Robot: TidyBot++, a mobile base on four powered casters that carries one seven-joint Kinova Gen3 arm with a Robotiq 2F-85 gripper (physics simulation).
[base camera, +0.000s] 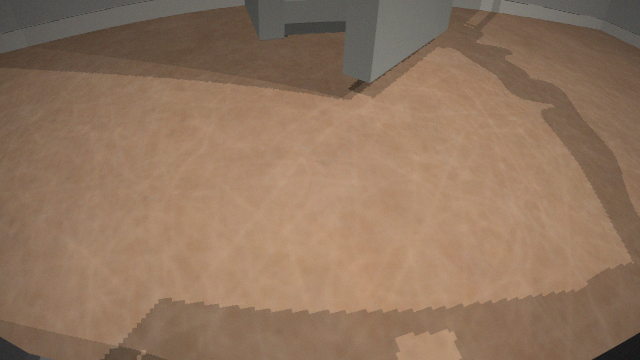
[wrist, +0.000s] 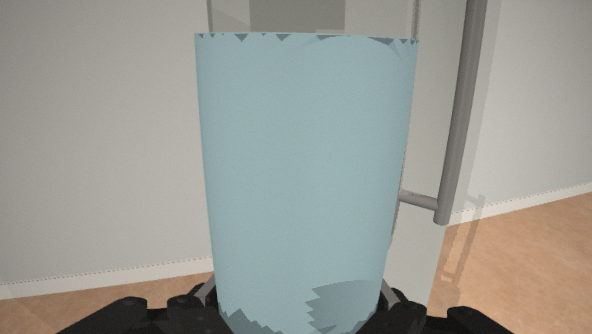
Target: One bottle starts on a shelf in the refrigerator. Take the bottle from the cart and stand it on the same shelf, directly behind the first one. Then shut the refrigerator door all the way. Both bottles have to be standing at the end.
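Places are measured from the arm's base along level axes (x ahead, y left, z up), in millimetres.
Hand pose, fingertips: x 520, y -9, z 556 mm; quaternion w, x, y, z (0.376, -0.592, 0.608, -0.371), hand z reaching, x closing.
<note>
Each offset is from my fingertips to the centre of the thing. "*": to the spot under its first point. Level surfaces: height alone.
My gripper (wrist: 297, 296) is shut on a light blue bottle @[1 mm right, 11 mm back, 49 mm up] (wrist: 305, 165), which fills the middle of the wrist view and looks upright. The refrigerator shows partly above and behind the bottle in the wrist view, and its lower part @[* 146 mm left, 603 mm ahead, 888 mm down] (base camera: 271, 20) stands at the top of the base view. Its door (base camera: 411, 32) (wrist: 417, 270) stands open; in the wrist view it is right of the held bottle, with a long grey bar handle @[* 165 mm right, 202 mm ahead, 46 mm up] (wrist: 459, 110). The shelves and the first bottle do not show. The cart cannot be made out.
Pale walls (wrist: 100, 140) with a white baseboard (wrist: 110, 272) stand behind. Brown floor @[953 mm down] (base camera: 320, 200) lies between the base and the refrigerator, with shadows across it. Dark parts show at the lower corners of the base view.
</note>
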